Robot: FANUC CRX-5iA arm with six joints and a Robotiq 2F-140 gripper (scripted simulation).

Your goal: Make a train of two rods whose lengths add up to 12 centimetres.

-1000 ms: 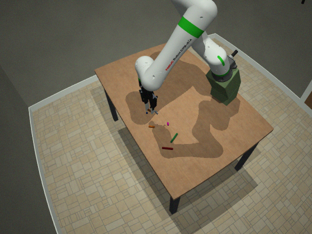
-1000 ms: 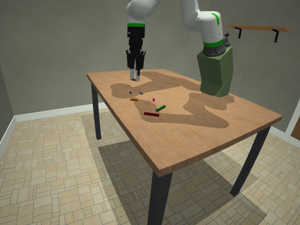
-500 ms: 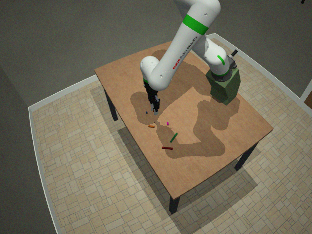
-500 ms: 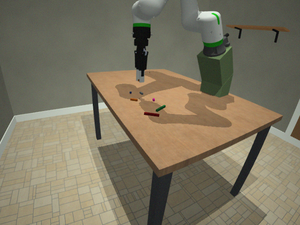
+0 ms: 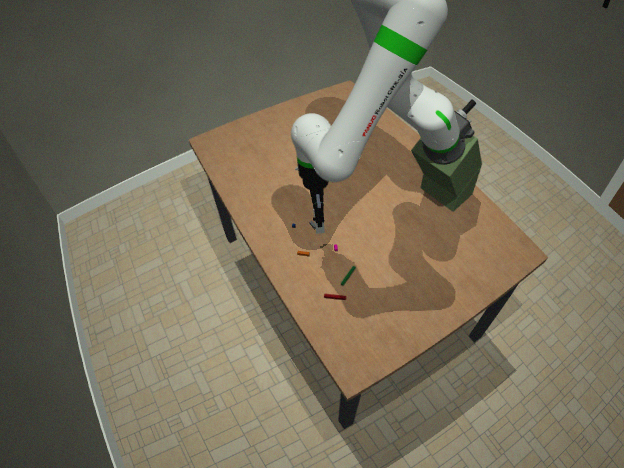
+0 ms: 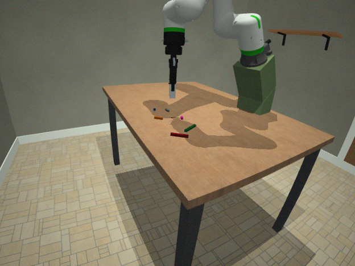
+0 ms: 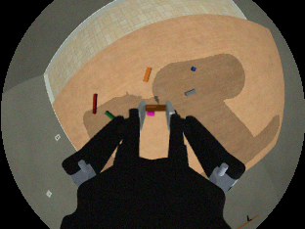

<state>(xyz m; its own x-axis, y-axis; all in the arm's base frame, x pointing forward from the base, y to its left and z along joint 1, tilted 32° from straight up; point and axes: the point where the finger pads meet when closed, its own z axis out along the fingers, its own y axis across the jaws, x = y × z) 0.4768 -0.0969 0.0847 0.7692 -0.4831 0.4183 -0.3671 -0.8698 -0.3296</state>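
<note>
Now: hand 40 mm past the magenta rod, 40 mm to the right of it and 130 mm above it. Round my hand: blue rod (30 mm ahead, 120 mm to the right, 130 mm below); green rod (160 mm to the left, 130 mm below); grey rod (30 mm behind, 90 mm to the right, 130 mm below).
</note>
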